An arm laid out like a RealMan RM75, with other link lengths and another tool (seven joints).
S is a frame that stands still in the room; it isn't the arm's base.
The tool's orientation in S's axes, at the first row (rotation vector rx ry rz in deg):
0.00, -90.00, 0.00
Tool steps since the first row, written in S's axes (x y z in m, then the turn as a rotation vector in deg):
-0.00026, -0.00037, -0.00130, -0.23, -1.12, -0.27
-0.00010, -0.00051, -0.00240, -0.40, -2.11, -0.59
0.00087, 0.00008, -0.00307, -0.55, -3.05, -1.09
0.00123, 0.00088, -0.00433, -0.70, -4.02, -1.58
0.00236, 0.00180, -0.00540, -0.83, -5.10, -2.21
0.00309, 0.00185, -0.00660, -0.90, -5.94, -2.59
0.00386, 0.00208, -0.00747, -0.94, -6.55, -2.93
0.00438, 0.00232, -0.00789, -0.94, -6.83, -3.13
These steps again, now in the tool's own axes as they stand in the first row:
-0.00130, -0.00037, 0.00026, -0.27, -1.12, 0.23
-0.00240, -0.00051, 0.00010, -0.59, -2.11, 0.40
-0.00307, 0.00008, -0.00087, -1.09, -3.05, 0.55
-0.00433, 0.00088, -0.00123, -1.58, -4.02, 0.70
-0.00540, 0.00180, -0.00236, -2.21, -5.10, 0.83
-0.00660, 0.00185, -0.00309, -2.59, -5.94, 0.90
-0.00747, 0.00208, -0.00386, -2.93, -6.55, 0.94
-0.00789, 0.00232, -0.00438, -3.13, -6.83, 0.94

